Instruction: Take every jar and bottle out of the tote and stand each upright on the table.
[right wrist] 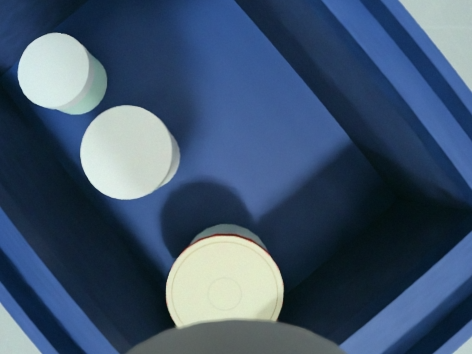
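Places are measured from the left arm's base along level axes (x ahead, y left, z up), in millimetres.
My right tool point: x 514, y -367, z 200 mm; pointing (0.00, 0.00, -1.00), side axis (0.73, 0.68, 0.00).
Ahead of a thing's pixels: the offset from my right tool point to its top centre. "*": to the spot under its first point. Level surfaces: height alone.
The blue tote {* dx +54, dy +45, dz -68 mm} (400, 310) fills most of the right wrist view. Two jars or bottles with plain white lids, one {dx -159, dy +16, dz -139 mm} (53, 70) at the upper left with a pale green body and one {dx -88, dy +11, dz -122 mm} (126, 152) below and right of it, stand upright inside. A wider jar with a cream, red-edged lid {dx +0, dy -8, dz -114 mm} (225, 280) stands upright near the bottom middle. My right suction cup (237, 339) shows as a grey rounded shape at the bottom edge, overlapping the near edge of this lid. The lid's centre is uncovered and I see no hold on it. My left gripper does not show.
The tote's stepped rim runs along the right side {* dx -18, dy +121, dz -68 mm} (395, 65) and the lower left. Its walls rise close to the jars. Pale table surface {dz -200 mm} (445, 25) shows outside the upper right and lower left corners. Dark shadows fall on the tote floor.
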